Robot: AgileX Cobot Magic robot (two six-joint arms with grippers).
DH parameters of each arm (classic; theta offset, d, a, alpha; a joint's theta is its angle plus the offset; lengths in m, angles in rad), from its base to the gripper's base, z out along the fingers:
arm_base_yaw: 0 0.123 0 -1.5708
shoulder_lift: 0.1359 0 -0.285 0
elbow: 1.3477 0 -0.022 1.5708
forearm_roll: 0 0.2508 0 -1.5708
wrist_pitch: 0 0 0.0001 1.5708
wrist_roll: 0 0.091 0 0
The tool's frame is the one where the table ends.
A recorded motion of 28 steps. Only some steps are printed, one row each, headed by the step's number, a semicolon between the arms.
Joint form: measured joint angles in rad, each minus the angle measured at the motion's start. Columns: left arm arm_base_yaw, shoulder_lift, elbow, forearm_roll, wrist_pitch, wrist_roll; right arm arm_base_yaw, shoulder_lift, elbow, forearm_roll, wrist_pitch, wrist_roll.
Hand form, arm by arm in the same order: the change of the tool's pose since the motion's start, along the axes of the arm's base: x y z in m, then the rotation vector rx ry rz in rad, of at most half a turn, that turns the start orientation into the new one. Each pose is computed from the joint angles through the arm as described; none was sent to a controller.
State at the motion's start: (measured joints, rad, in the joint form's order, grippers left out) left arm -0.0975 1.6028 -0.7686 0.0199 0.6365 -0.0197; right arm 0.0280 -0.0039 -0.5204 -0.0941 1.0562 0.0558
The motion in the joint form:
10: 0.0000 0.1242 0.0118 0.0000 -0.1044 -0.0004; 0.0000 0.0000 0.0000 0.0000 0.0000 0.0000
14: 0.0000 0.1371 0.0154 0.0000 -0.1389 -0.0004; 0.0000 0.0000 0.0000 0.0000 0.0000 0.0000
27: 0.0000 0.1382 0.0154 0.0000 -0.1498 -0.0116; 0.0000 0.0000 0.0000 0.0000 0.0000 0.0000
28: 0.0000 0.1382 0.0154 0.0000 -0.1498 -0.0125; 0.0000 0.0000 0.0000 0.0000 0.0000 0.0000
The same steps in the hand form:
10: 0.0088 -0.0010 -0.0341 0.0015 0.0316 -0.0010; 0.0000 0.0000 0.0000 0.0000 0.0000 0.0000
14: 0.0109 -0.0013 -0.0378 -0.0008 0.0138 -0.0015; 0.0000 0.0000 0.0000 0.0000 0.0000 0.0000
27: 0.0119 -0.0014 -0.0379 -0.0039 0.0041 0.0094; 0.0000 0.0000 0.0000 0.0000 0.0000 0.0000
28: 0.0119 -0.0014 -0.0379 -0.0041 0.0041 0.0103; 0.0000 0.0000 0.0000 0.0000 0.0000 0.0000

